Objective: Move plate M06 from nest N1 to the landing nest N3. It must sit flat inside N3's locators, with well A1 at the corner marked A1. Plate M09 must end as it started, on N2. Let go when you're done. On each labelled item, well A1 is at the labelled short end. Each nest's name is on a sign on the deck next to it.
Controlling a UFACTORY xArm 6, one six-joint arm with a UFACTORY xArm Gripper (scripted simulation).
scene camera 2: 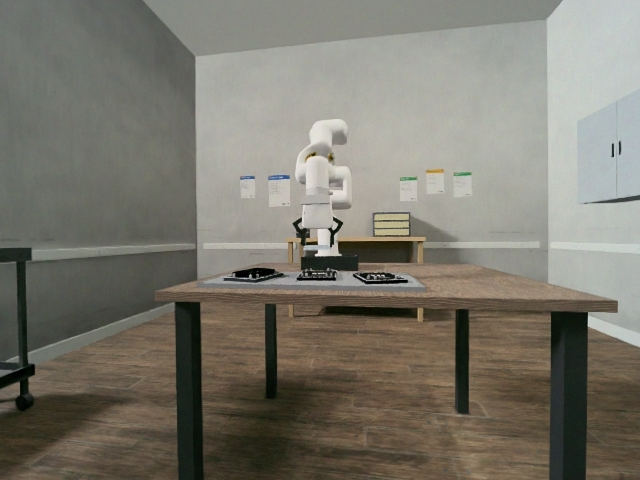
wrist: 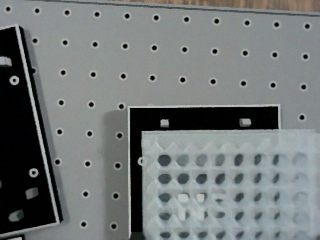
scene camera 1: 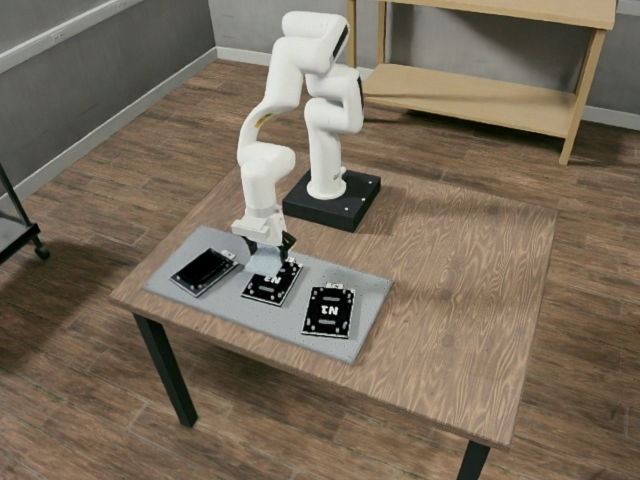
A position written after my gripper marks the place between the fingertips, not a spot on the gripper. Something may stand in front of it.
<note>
In view: my gripper [scene camera 2: 317, 247], a white well plate [scene camera 1: 265, 261], a black plate [scene camera 1: 203, 268], a nest N1 [scene camera 1: 344, 315] and a nest N3 [wrist: 182, 118].
The white well plate shows as well in the wrist view [wrist: 189, 177]. My gripper shows as well in scene camera 1 [scene camera 1: 269, 256]. The wrist view misses the black plate: it is out of frame.
</note>
